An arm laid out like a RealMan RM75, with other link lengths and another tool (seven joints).
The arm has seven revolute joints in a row. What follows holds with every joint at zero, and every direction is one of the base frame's. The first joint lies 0.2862 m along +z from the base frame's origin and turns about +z. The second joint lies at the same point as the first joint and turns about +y. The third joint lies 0.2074 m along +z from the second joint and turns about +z. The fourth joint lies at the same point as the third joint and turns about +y. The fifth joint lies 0.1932 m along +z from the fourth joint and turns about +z. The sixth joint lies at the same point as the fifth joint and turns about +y. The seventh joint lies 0.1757 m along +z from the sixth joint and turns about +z. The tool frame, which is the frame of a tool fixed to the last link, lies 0.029 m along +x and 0.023 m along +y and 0.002 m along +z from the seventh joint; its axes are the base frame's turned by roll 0, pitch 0.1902 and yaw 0.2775 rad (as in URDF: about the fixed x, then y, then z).
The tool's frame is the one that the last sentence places.
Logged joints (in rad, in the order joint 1, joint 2, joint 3, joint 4, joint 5, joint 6, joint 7), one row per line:
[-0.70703 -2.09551 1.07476 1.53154 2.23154 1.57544 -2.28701]
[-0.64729 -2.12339 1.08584 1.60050 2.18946 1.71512 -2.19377]
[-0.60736 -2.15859 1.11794 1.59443 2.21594 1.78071 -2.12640]
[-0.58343 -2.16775 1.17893 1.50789 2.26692 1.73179 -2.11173]
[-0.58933 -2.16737 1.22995 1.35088 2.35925 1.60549 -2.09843]
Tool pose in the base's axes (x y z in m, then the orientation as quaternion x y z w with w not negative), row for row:
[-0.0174 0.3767 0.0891 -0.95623 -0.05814 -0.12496 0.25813]
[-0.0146 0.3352 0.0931 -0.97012 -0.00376 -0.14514 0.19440]
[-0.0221 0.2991 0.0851 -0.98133 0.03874 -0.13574 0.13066]
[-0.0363 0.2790 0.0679 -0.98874 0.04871 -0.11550 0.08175]
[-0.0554 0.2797 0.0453 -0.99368 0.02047 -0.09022 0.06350]
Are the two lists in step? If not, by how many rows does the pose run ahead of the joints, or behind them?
The pose runs 1 row behind the joints: the pose in row i belongs to the joints in row i - 1.
